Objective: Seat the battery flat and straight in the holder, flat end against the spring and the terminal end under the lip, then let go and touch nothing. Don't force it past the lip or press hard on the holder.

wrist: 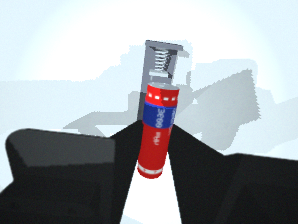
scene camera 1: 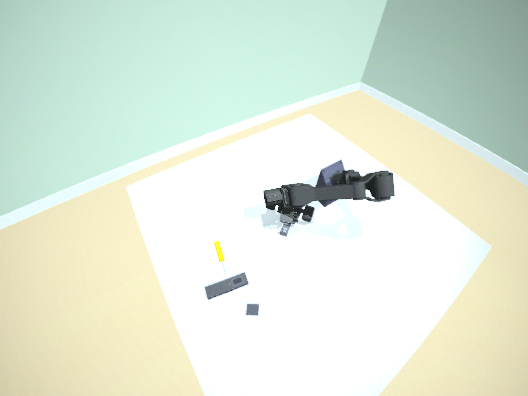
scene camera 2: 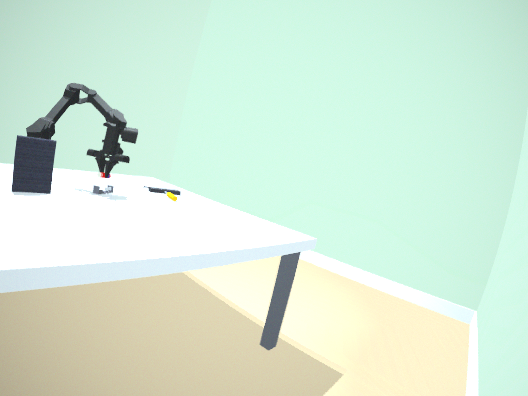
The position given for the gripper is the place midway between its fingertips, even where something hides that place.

The gripper (scene camera 2: 103,177) carries a battery (wrist: 161,100).
The gripper also shows in the wrist view (wrist: 155,127).
